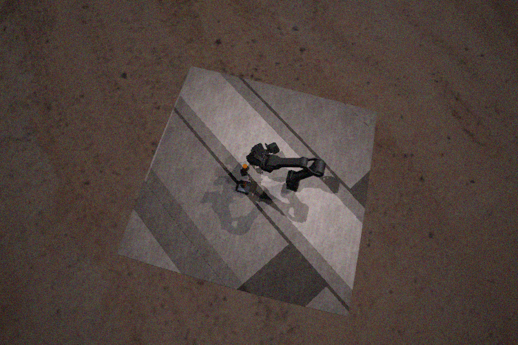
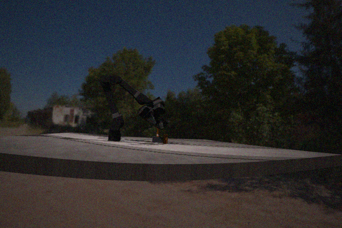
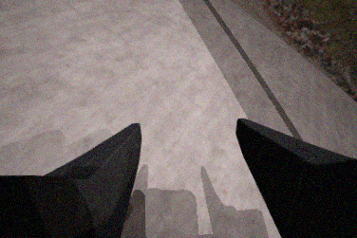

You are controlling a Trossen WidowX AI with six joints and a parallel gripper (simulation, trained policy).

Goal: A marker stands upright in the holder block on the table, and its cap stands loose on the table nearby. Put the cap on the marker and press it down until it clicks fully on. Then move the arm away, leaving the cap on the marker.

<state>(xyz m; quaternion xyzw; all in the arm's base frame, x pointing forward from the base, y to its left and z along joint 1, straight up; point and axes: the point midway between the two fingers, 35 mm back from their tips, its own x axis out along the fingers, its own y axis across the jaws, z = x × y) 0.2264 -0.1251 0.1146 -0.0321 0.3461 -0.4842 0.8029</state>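
Now: gripper tip 6 cm short of the orange cap, 13 cm to the right of it and 7 cm above it. Round my gripper tip: holder block: 3 cm ahead, 25 cm to the left, 8 cm below.
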